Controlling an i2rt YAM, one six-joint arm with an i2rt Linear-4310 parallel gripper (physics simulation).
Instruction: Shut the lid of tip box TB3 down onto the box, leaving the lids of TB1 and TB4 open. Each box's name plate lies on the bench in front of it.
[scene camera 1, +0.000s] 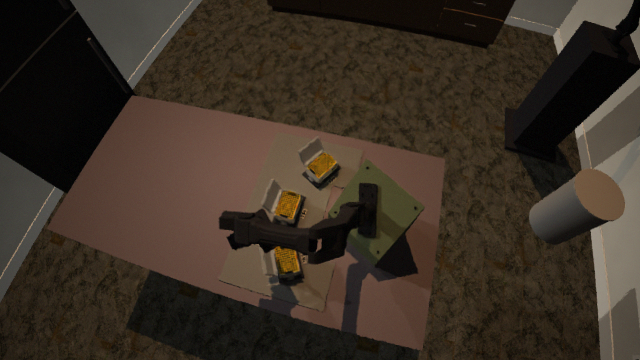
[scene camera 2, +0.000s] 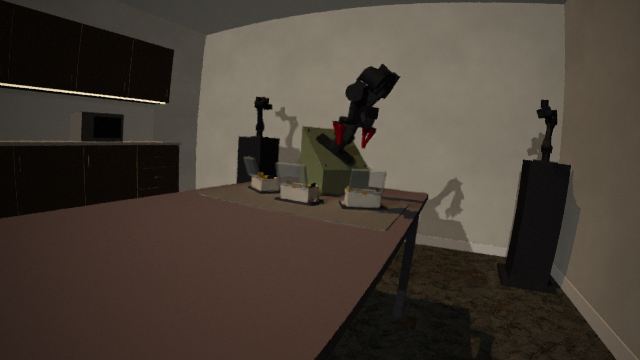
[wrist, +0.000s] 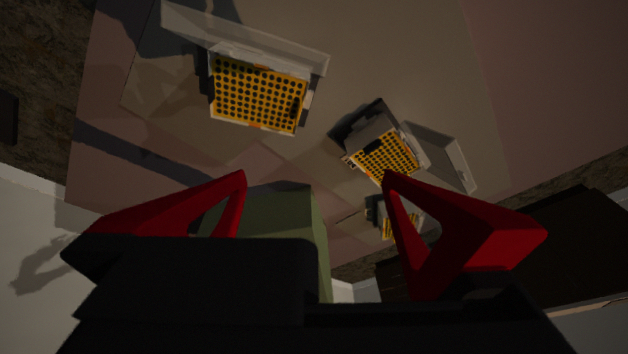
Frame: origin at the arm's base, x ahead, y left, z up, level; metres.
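Where they show: gripper, fingertip midpoint: (scene camera 2: 351, 146) (wrist: 314, 177); arm's base at its link origin: (scene camera 1: 368, 209) (scene camera 2: 334, 149).
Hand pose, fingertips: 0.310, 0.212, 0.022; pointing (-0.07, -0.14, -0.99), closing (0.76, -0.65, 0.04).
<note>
Each offset is from my fingertips to the top centre of the thing, as dx, dy, dz. "pt": to the spot under its first point. Level surfaces: height alone.
Tip box TB3 {-0.058, +0.036, -0.145} (scene camera 1: 288, 263) (scene camera 2: 362, 198) (wrist: 257, 95) holds a yellow tip rack. Its clear lid {-0.001, +0.071, -0.066} (scene camera 1: 269, 261) (scene camera 2: 376, 179) (wrist: 280, 47) stands open along the box's back edge. TB4 {+0.020, -0.187, -0.145} (scene camera 1: 289, 205) (scene camera 2: 299, 193) (wrist: 387, 152), the middle box, also has its lid {pt +0.092, -0.190, -0.121} (scene camera 1: 271, 195) (scene camera 2: 291, 173) (wrist: 440, 150) open. TB1 (scene camera 1: 321, 166) (scene camera 2: 265, 184), the far box, has its lid (scene camera 1: 311, 150) (scene camera 2: 251, 166) open. My gripper (scene camera 2: 352, 145) (wrist: 314, 177) is open and empty, above the boxes' height. In scene camera 1, my arm hides the fingers and part of TB3.
The arm is mounted on a green sloped block (scene camera 1: 395, 200) (scene camera 2: 336, 181) (wrist: 285, 215) beside the boxes. The boxes stand on a beige mat {dz -0.219} (scene camera 1: 312, 299) (scene camera 2: 345, 220) on the pink bench {dz -0.222} (scene camera 1: 165, 165) (scene camera 2: 175, 280). TB4's name plate {pt -0.052, -0.186, -0.217} (scene camera 1: 304, 214) (wrist: 348, 161) lies at its front.
</note>
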